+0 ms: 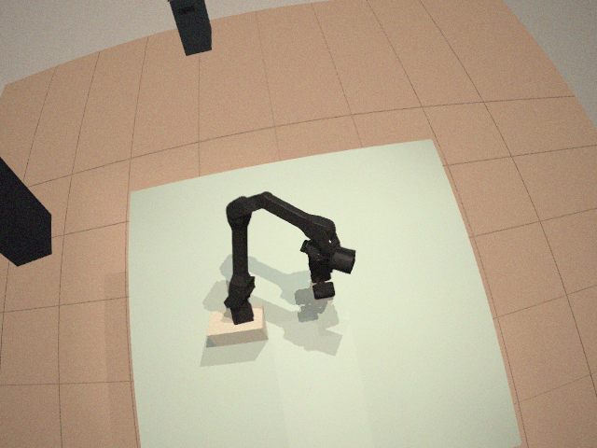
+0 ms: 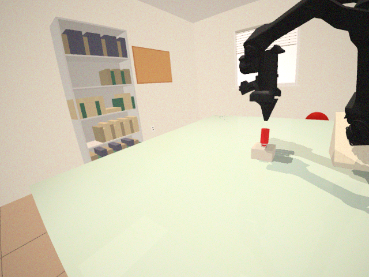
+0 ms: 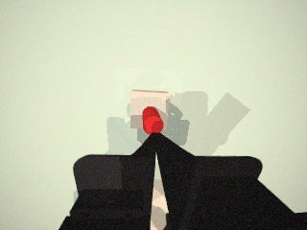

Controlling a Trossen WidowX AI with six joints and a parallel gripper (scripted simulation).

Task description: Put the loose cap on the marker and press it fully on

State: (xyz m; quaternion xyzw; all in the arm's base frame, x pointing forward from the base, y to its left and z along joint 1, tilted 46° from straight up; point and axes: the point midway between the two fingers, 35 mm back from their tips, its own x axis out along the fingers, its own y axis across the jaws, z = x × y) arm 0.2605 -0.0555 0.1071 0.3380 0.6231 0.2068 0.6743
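Now: gripper tip 50 mm above the red cap. From my gripper tip the other things lie so: beige holder block: 110 mm below.
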